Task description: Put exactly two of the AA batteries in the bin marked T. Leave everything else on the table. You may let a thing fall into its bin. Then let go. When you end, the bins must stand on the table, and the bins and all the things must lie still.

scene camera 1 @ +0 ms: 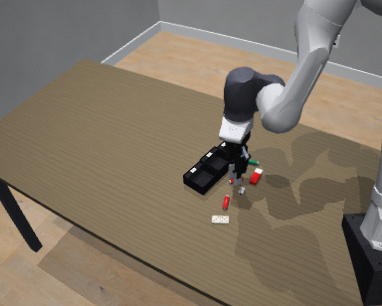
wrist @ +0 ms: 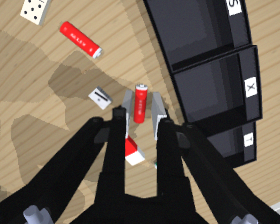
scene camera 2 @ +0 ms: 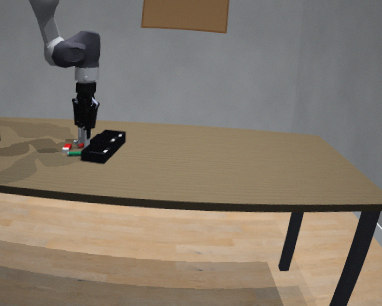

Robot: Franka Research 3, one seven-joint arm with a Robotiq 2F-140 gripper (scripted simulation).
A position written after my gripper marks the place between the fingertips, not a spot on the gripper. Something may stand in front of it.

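There is a black bin row (scene camera 1: 213, 165) here, and I see the row in scene camera 2 (scene camera 2: 92, 153) and in the wrist view (wrist: 219, 98) too. As for my gripper (scene camera 2: 84, 146), I can see it as well. My gripper also appears in the wrist view (wrist: 142, 101) and in scene camera 1 (scene camera 1: 234, 180).
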